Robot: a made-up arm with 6 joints.
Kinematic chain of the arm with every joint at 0, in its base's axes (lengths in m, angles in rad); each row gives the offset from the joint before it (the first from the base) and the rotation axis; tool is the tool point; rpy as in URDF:
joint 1: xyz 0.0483 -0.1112 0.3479 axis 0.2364 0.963 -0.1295
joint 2: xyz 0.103 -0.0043 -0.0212 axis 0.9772 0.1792 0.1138
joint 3: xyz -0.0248 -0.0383 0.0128 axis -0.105 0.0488 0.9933
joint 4: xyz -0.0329 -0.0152 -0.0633 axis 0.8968 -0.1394 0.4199
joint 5: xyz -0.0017 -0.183 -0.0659 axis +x
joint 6: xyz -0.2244 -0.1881 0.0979 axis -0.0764 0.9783 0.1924
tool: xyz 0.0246 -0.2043 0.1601 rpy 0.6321 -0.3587 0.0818
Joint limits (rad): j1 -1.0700..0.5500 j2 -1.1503..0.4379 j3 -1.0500..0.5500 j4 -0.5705..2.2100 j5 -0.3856..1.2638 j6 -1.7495..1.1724
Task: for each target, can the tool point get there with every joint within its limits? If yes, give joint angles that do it. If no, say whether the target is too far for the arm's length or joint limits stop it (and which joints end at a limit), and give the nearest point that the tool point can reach.
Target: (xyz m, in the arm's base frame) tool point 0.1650 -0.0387 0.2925
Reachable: no: joint limits stop it (at a limit: joint 1, joint 4, joint 5, joint 6) | nearest point 0.3354 0.1605 0.0103 | short by 0.385 m
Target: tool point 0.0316 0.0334 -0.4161
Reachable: yes | joints 0.0355 0.0547 0.3593 1.8557 0.6184 -0.8241
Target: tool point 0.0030 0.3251 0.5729
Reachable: no: joint limits stop it (at a limit: joint 1, joint 3, joint 4, joint 5) | nearest point -0.1196 0.2813 0.6095 | short by 0.135 m
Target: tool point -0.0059 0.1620 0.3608
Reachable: no: joint limits stop it (at a limit: joint 2, joint 4, joint 5, joint 6) | nearest point -0.0822 0.3600 0.3853 | short by 0.214 m
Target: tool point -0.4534 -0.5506 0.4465
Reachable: yes | joints 0.2451 -0.3694 -0.5519 0.2146 0.1351 -0.4167
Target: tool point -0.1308 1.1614 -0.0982
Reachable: no: too far | nearest point -0.0359 0.5662 0.0542 | short by 0.622 m
